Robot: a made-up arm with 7 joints. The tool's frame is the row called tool. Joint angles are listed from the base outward.
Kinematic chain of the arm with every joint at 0, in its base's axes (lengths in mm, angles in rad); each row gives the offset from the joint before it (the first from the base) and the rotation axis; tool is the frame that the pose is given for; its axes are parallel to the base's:
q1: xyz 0 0 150.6 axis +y
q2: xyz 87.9 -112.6 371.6 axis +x
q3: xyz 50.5 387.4 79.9 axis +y
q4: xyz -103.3 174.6 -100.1 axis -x
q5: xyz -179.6 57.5 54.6 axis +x
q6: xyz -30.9 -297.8 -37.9 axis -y
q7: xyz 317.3 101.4 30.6 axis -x
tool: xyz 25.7 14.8 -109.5
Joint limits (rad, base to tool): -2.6..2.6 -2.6..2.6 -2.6..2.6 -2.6..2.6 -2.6..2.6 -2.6..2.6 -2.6..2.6
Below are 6 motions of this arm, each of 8 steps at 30 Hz.
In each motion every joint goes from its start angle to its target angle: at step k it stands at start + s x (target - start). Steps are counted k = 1, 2, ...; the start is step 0. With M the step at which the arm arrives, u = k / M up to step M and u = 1 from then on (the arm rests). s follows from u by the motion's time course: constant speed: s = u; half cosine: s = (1 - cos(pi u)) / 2; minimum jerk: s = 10 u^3 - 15 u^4 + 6 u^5.
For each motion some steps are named. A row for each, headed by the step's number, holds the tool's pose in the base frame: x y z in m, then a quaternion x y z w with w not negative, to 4 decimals.
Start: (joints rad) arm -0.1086 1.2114 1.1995 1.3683 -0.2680 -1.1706 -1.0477
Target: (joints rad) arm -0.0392 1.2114 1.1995 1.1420 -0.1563 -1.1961 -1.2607
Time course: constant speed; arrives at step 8
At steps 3, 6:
3: -0.0529 -0.2308 0.8526 -0.0197 0.6444 0.0342 0.7637
6: -0.0717 -0.2124 0.8443 0.0392 0.6965 0.0056 0.7165

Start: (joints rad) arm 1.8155 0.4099 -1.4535 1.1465 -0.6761 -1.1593 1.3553
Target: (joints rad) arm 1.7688 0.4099 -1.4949 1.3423 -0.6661 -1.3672 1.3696
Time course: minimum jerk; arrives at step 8
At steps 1, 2, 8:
1: 0.4682 0.2534 0.1693 0.7186 -0.6795 -0.0200 0.1465
2: 0.4649 0.2591 0.1759 0.7133 -0.6837 -0.0117 0.1536
8: 0.4270 0.3278 0.2356 0.6503 -0.7233 0.0783 0.2187

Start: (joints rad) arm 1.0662 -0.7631 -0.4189 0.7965 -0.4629 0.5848 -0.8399
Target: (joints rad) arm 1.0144 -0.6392 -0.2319 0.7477 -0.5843 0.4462 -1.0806
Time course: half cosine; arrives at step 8
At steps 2, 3, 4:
2: 0.0200 0.4937 0.0264 -0.3156 0.1912 0.5363 0.7591
3: 0.0328 0.4995 0.0293 -0.3073 0.2157 0.5161 0.7699
4: 0.0478 0.5059 0.0332 -0.2967 0.2436 0.4914 0.7818

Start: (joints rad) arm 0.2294 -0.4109 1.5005 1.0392 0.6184 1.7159 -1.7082
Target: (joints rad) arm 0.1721 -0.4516 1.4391 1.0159 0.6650 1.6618 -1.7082
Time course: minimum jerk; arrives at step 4
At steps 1, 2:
1: 0.4078 0.7112 0.6425 0.6091 0.2131 0.1251 0.7537
2: 0.3877 0.7062 0.6401 0.5984 0.1944 0.1269 0.7668

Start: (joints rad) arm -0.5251 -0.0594 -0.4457 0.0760 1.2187 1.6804 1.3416
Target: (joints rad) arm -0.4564 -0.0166 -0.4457 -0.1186 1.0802 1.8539 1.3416
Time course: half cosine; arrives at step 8
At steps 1, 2, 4, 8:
1: -0.1324 0.0954 0.2043 0.2519 -0.5408 -0.6499 0.4709
2: -0.1350 0.0968 0.2001 0.2567 -0.5343 -0.6560 0.4672
4: -0.1435 0.1023 0.1863 0.2713 -0.5126 -0.6760 0.4547
8: -0.1560 0.1126 0.1676 0.2895 -0.4804 -0.7042 0.4352

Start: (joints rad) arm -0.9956 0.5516 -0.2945 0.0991 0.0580 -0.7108 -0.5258
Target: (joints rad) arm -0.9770 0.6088 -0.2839 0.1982 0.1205 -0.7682 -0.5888
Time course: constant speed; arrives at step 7
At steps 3, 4, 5, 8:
3: -0.2469 0.4493 0.4905 0.4462 -0.2021 0.2273 0.8417
4: -0.2494 0.4500 0.4911 0.4513 -0.1949 0.2277 0.8405
5: -0.2518 0.4507 0.4918 0.4563 -0.1877 0.2280 0.8394
8: -0.2568 0.4518 0.4932 0.4664 -0.1732 0.2285 0.8368

